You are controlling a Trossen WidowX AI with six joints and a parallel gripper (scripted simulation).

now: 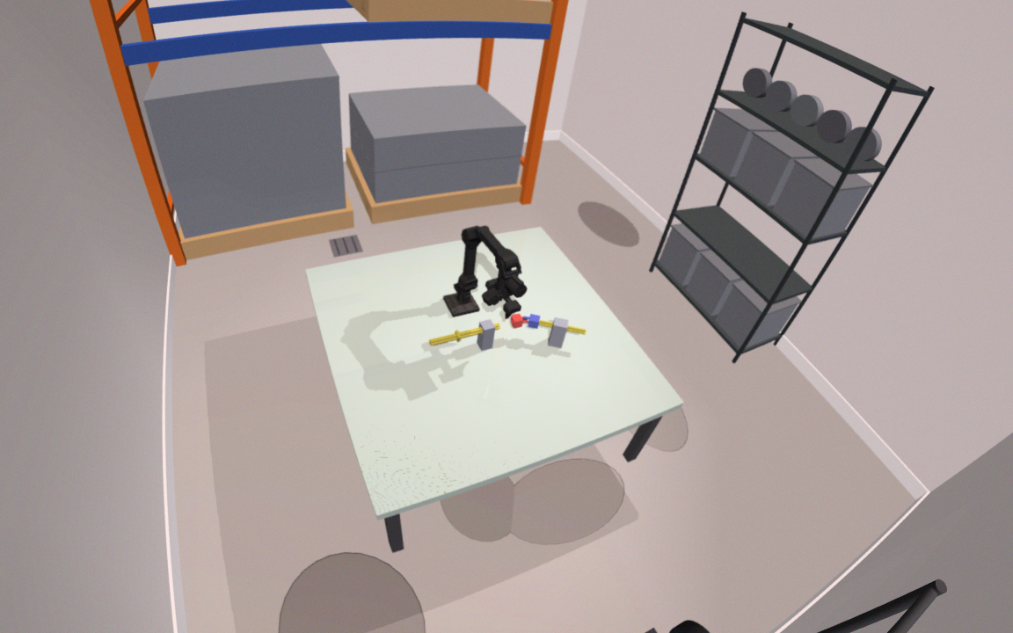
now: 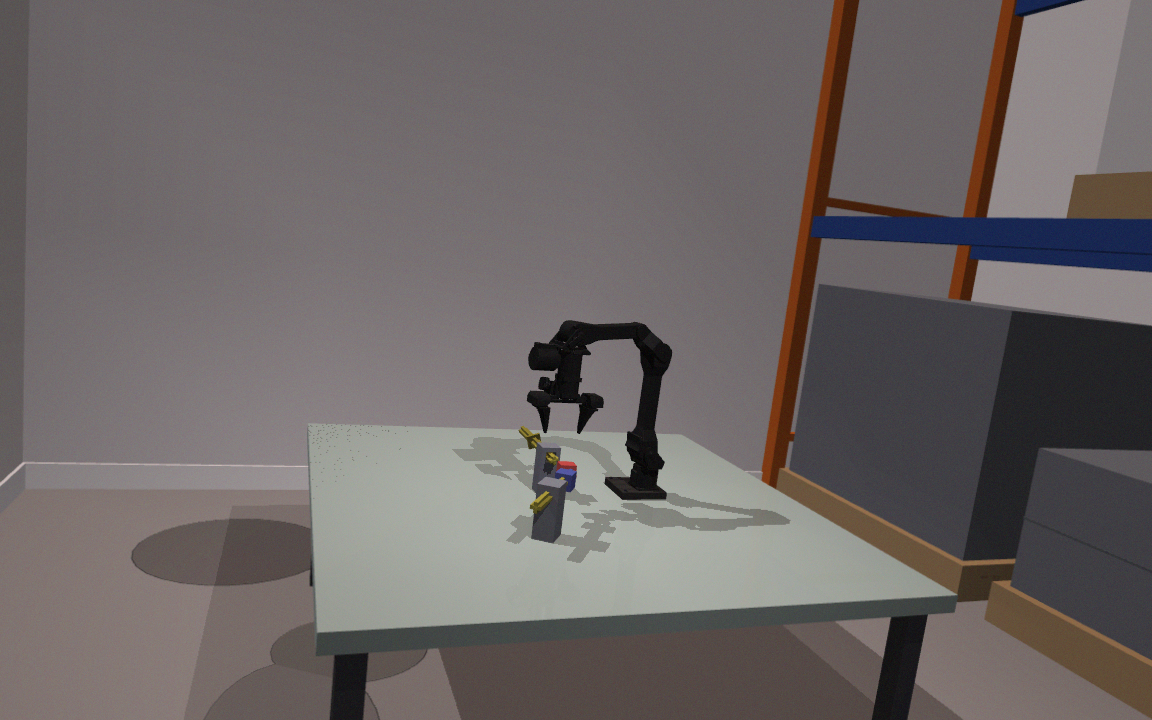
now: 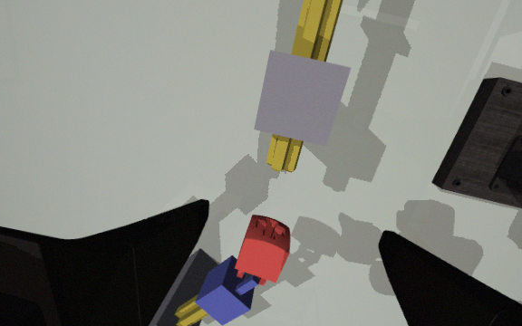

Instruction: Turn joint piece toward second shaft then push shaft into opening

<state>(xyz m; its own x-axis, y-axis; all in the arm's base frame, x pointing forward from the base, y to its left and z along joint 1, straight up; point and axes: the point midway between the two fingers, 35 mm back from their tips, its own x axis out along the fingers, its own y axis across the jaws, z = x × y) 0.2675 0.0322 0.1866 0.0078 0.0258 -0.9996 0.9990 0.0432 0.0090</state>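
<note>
Now: the red joint piece 1 cm ahead of my gripper tip, 9 cm to the left of it and 7 cm below it.
</note>
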